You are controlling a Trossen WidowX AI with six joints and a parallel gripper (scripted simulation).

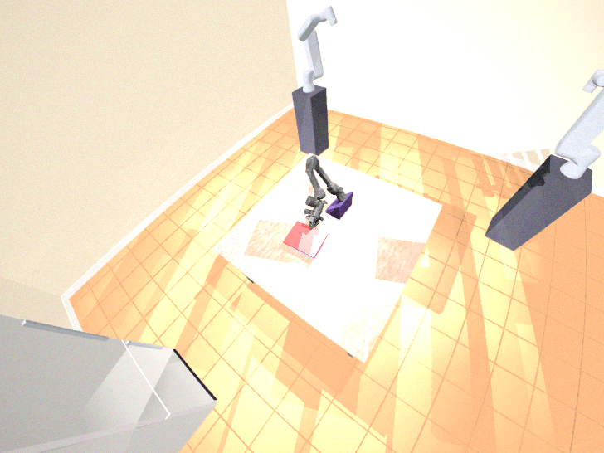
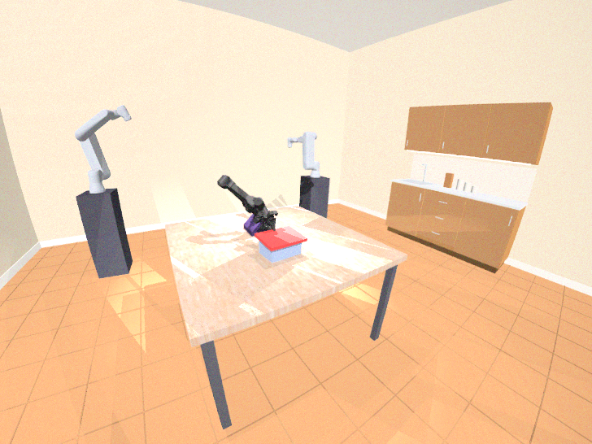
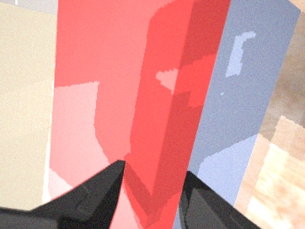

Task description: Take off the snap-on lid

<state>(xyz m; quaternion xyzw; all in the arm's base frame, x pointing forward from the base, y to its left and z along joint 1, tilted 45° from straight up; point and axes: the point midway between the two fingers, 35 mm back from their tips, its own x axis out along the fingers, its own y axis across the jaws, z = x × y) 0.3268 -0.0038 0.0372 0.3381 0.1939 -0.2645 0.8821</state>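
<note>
Now: gripper tip 8 cm short of the red lid and 1 cm to the right of it. Also, from my gripper tip: pale blue storage box 7 cm ahead, 1 cm to the left, 6 cm below.
</note>
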